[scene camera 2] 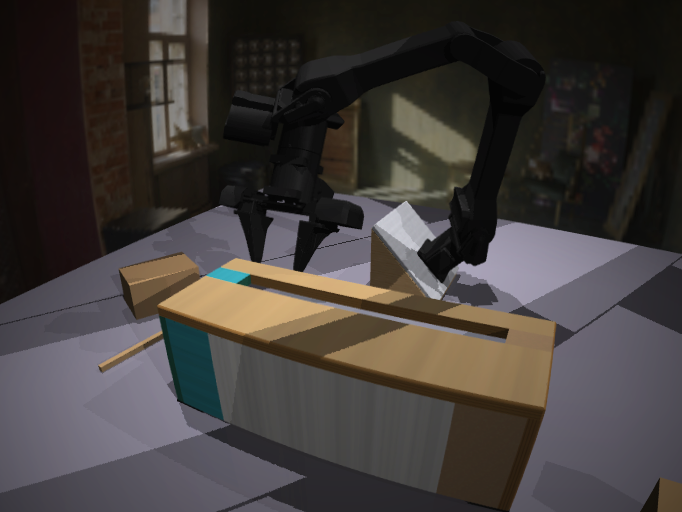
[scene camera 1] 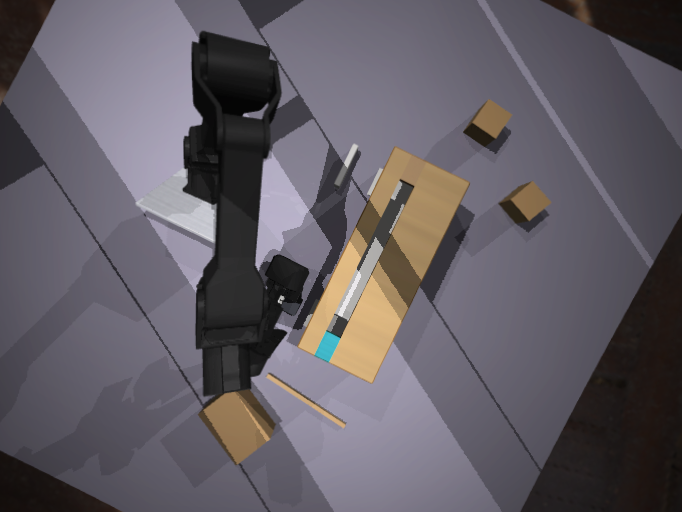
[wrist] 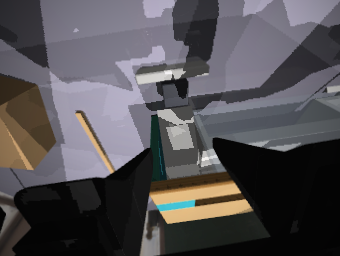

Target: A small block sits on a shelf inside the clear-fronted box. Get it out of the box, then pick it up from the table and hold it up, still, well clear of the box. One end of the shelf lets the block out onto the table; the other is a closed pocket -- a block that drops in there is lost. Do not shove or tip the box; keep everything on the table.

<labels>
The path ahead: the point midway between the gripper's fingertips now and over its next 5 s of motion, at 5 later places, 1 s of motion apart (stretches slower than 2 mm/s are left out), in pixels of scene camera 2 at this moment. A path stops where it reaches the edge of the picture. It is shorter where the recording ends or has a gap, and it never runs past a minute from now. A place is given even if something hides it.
My gripper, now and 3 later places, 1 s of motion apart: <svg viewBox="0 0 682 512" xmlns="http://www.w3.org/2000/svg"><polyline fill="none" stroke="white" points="275,273 281,321 283,327 277,219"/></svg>
</labels>
